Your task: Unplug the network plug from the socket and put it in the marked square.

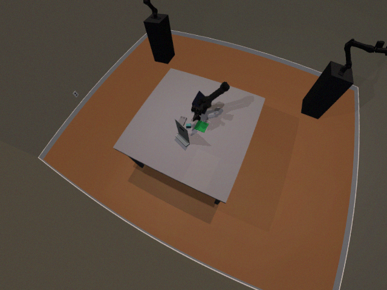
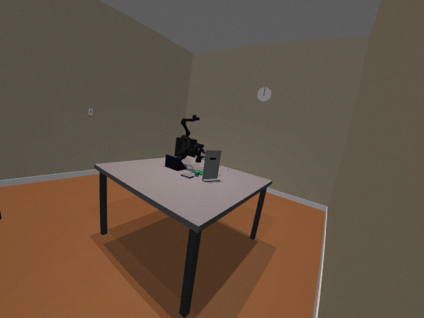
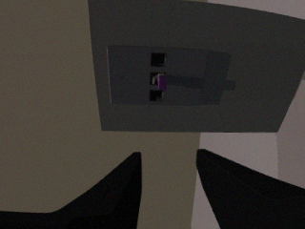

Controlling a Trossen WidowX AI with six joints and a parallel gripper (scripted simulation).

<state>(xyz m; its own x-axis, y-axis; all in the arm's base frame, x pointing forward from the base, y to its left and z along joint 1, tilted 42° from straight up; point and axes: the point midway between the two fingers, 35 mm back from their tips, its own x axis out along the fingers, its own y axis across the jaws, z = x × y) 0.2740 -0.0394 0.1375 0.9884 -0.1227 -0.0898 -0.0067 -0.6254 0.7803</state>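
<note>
Now: gripper tip 11 cm short of the network plug and 5 cm to the left of it. Also, from my gripper tip: teal block: 2 cm behind, 7 cm to the right, 18 cm below; grey upright panel: 13 cm ahead, 6 cm to the right, 8 cm below; green marked square: 8 cm behind, 5 cm to the left, 20 cm below.
</note>
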